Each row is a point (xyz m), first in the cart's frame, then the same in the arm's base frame.
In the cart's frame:
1: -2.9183 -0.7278 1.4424
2: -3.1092 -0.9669 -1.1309
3: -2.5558 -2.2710 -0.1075
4: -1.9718 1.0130 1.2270
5: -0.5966 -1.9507 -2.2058
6: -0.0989 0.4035 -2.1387
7: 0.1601 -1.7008 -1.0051
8: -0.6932 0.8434 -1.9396
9: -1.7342 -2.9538 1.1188
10: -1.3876 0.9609 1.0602
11: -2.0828 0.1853 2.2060
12: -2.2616 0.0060 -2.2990
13: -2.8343 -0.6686 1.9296
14: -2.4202 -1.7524 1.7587
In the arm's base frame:
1: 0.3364 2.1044 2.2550
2: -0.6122 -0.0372 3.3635
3: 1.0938 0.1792 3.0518
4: -1.0634 2.0115 0.8392
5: 0.3462 -2.3781 1.9359
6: -1.5676 -1.8464 0.5761
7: 0.8183 -1.6421 0.7904
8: -1.9991 -1.2771 0.8521
9: 2.4056 0.6288 2.2021
10: -0.9587 1.5897 0.4115
11: 0.0581 2.6360 0.9302
12: -1.7766 -1.1129 2.6448
13: 0.5146 2.4922 1.9985
14: 1.4798 1.8367 2.1170

